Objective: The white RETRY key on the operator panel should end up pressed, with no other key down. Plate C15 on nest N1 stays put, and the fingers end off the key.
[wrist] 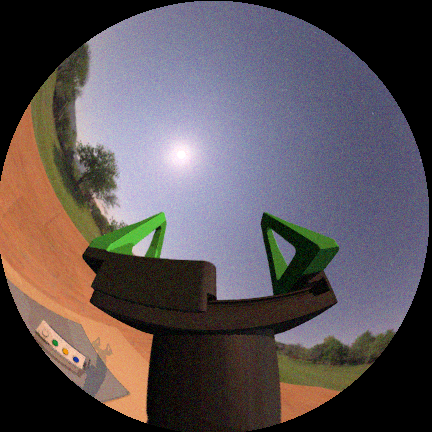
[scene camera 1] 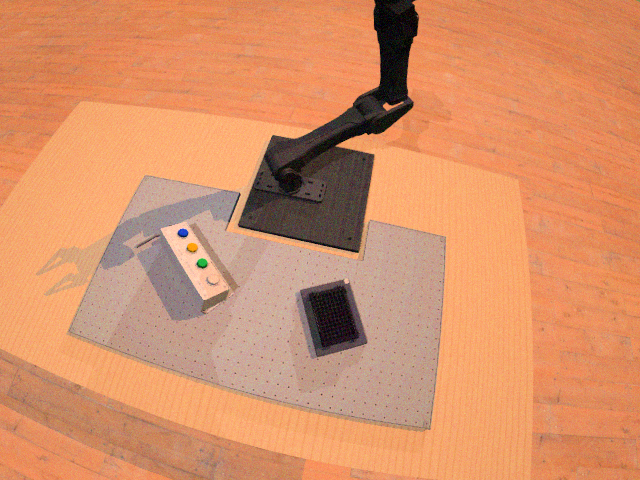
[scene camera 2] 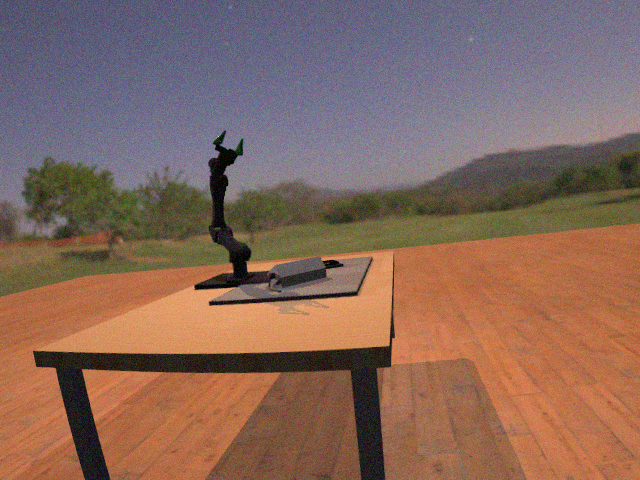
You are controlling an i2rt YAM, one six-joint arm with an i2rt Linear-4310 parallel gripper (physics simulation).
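Where they show: gripper, fingertip midpoint: [wrist: 213, 217] [scene camera 2: 234, 134]; arm's base, origin of the base link: [scene camera 1: 290, 186] [scene camera 2: 241, 279].
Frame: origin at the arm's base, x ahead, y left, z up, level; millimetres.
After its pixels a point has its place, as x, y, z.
Observation:
The operator panel [scene camera 1: 187, 266] {316, -159, 75} [scene camera 2: 302, 271] {327, -197, 38} [wrist: 63, 344] is a slanted box with a row of round keys. Its white key [scene camera 1: 212, 279] {328, -93, 66} [wrist: 46, 332] is at one end, beside the green key [scene camera 1: 202, 263] {297, -130, 66} [wrist: 55, 343]. Whether any key is down is too small to tell. The dark gridded plate [scene camera 1: 333, 316] {335, 191, 21} sits on the nest [scene camera 1: 361, 338] {370, 266, 8} in scene camera 1; its label and the nest's cannot be read. My gripper [scene camera 2: 231, 136] {-9, 137, 665} [wrist: 213, 217] {-9, 137, 665} is open and empty, high above the table with its green fingers pointing up, far from the panel; it is out of scene camera 1's view.
The yellow key [scene camera 1: 192, 247] {265, -170, 66} [wrist: 65, 351] and blue key [scene camera 1: 183, 233] {236, -207, 66} [wrist: 76, 359] share the panel. A thin rod [scene camera 1: 146, 241] {261, -341, 1} lies behind it. The perforated grey board [scene camera 1: 392, 372] {432, 354, -4} [scene camera 2: 341, 289] {498, -403, -4} bears panel and nest. The arm's black base plate [scene camera 1: 341, 206] {31, 154, 0} [scene camera 2: 206, 283] {-133, -80, 3} adjoins it on the wooden table [scene camera 1: 480, 310] {237, 580, -17} [scene camera 2: 206, 330] {193, -788, -17}.

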